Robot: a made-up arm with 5 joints.
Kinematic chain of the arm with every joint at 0, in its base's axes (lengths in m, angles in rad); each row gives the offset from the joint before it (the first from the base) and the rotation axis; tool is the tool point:
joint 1: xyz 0 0 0.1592 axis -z
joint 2: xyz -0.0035 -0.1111 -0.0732 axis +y
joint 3: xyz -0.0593 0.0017 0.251 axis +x
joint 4: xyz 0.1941 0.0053 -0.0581 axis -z
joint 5: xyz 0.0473 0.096 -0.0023 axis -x
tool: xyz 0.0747 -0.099 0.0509
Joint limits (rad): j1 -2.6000..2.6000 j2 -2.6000..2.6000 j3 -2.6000..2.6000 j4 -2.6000..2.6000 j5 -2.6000..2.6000
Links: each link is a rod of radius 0.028 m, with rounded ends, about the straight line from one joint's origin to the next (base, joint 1, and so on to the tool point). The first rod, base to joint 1, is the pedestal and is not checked.
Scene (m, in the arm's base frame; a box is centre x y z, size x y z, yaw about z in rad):
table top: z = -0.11
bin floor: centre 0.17 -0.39 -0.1 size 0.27 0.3 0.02 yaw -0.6
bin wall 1: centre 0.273 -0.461 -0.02 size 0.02 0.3 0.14 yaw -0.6
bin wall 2: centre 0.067 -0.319 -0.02 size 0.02 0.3 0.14 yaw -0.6
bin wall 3: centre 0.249 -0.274 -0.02 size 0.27 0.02 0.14 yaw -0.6
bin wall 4: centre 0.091 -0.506 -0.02 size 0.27 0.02 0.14 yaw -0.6
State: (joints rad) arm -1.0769 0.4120 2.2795 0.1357 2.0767
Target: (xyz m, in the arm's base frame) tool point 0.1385 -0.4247 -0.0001
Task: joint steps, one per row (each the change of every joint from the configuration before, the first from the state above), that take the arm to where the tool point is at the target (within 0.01 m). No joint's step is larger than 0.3 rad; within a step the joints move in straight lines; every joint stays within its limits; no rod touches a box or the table.
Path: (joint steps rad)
1: 0.2969 0.0768 0.0142 -0.1336 -0.1512
2: 0.2969 0.0769 0.0142 -0.1337 -0.1512
3: 0.2969 0.0768 0.0142 -0.1336 -0.1511
4: 0.2969 0.0768 0.0142 -0.1336 -0.1512
5: 0.2876 0.1522 0.1318 0.2545 -0.0028
6: 0.2877 0.1522 0.1319 0.2545 -0.0029

